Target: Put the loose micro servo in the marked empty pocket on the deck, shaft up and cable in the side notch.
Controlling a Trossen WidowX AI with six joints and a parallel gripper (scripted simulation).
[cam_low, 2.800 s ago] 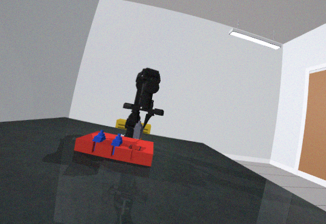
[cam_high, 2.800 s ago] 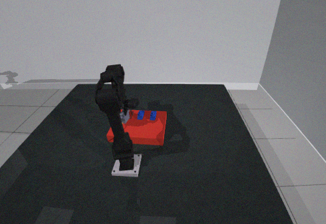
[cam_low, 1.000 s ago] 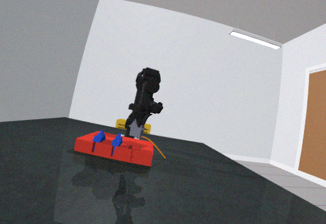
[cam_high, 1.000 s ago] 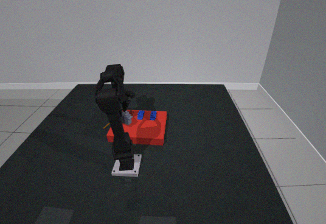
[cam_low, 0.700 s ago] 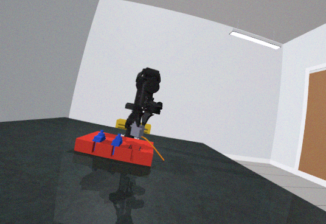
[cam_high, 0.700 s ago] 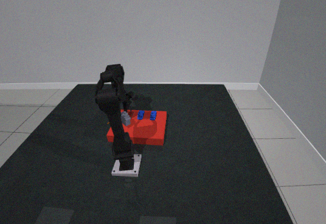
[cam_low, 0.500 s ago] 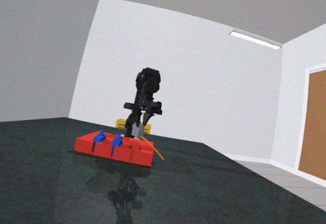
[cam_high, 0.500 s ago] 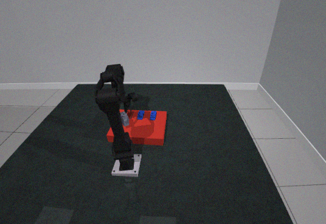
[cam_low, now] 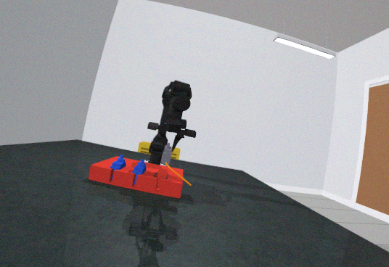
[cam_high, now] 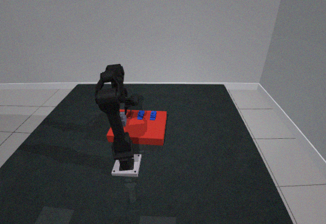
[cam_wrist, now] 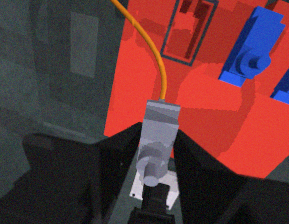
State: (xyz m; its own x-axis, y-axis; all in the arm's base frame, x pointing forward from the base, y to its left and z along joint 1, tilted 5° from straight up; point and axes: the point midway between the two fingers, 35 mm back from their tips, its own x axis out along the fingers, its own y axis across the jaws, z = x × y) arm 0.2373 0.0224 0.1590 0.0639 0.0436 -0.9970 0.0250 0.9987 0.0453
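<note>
The red deck lies 10 cm below my gripper tip, 7 cm to the right of it and 2 cm behind it.
</note>
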